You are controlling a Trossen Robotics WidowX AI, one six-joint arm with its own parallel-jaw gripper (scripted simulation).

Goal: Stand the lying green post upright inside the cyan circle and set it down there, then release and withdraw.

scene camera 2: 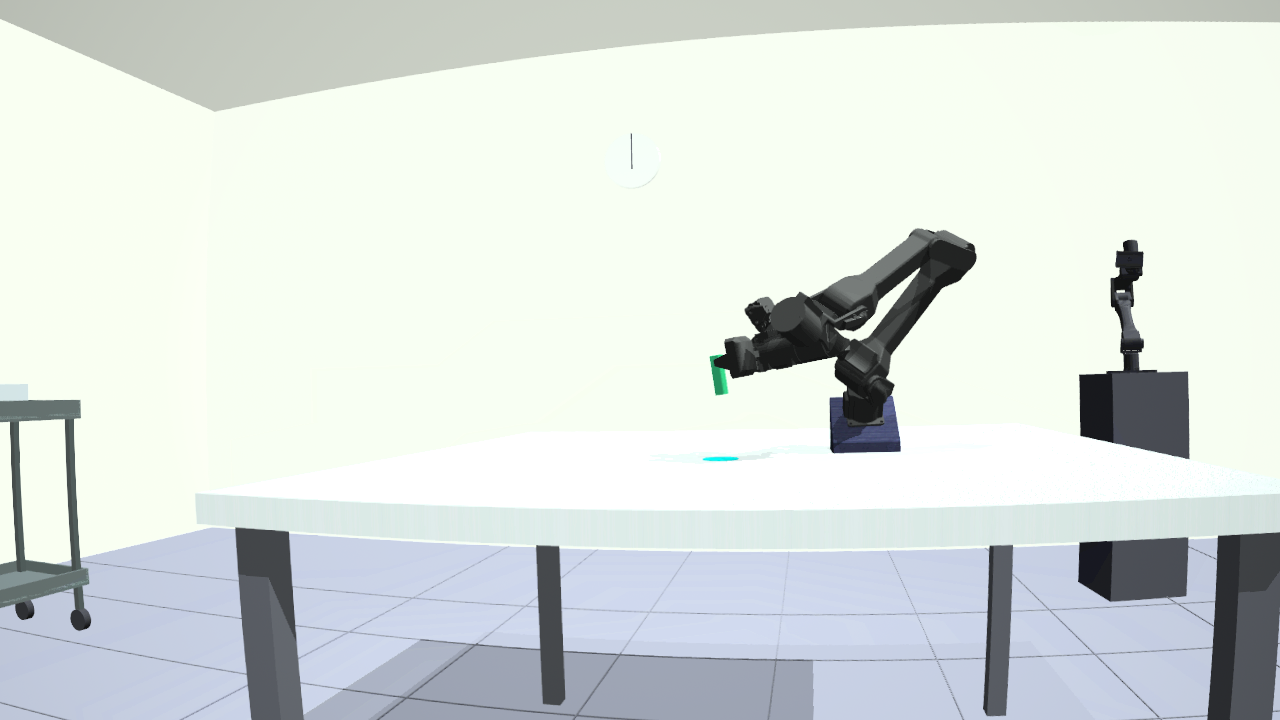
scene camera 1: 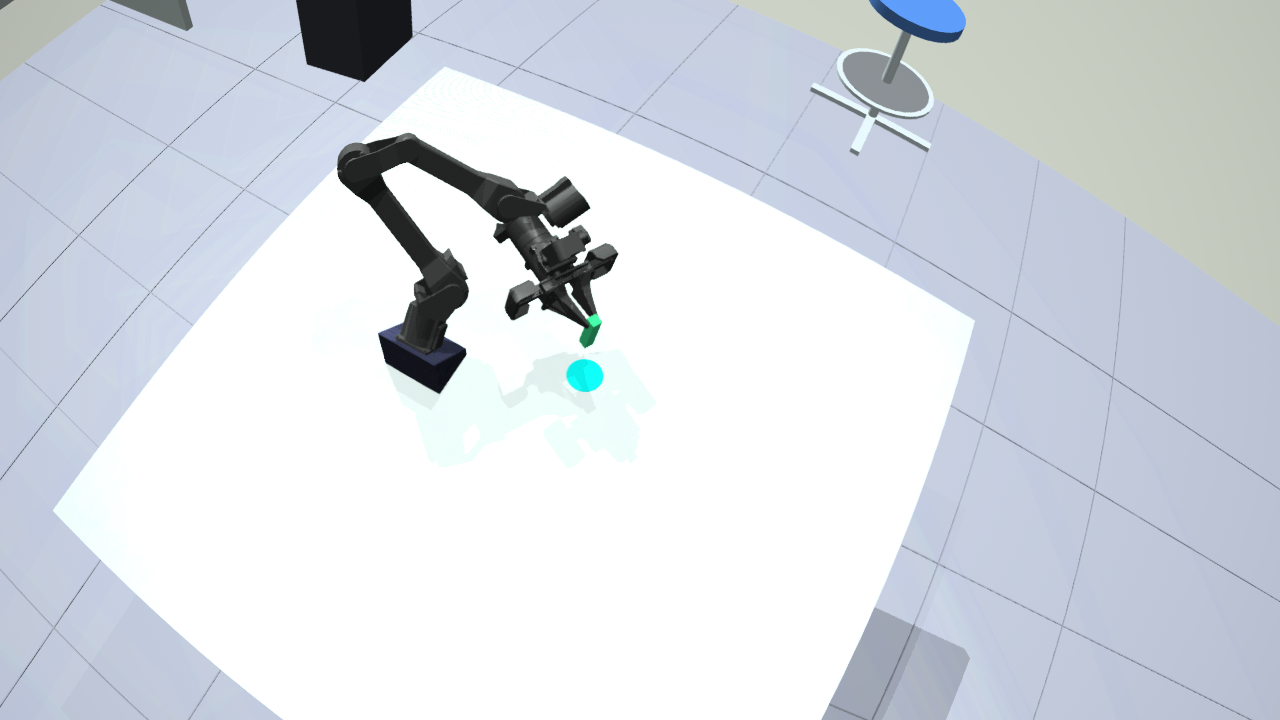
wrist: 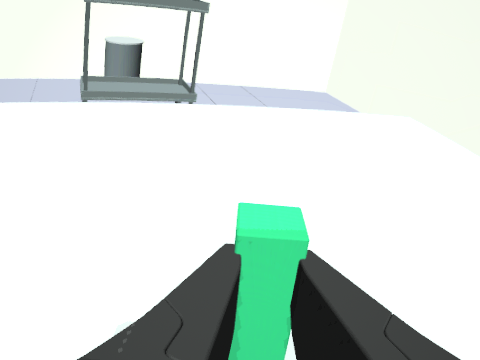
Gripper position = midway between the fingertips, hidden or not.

The gripper (scene camera 1: pixel 593 324) holds a green post. Also in view: a cyan circle (scene camera 1: pixel 584 375).
The gripper also shows in scene camera 2 (scene camera 2: pixel 717 362) and in the wrist view (wrist: pixel 265 262).
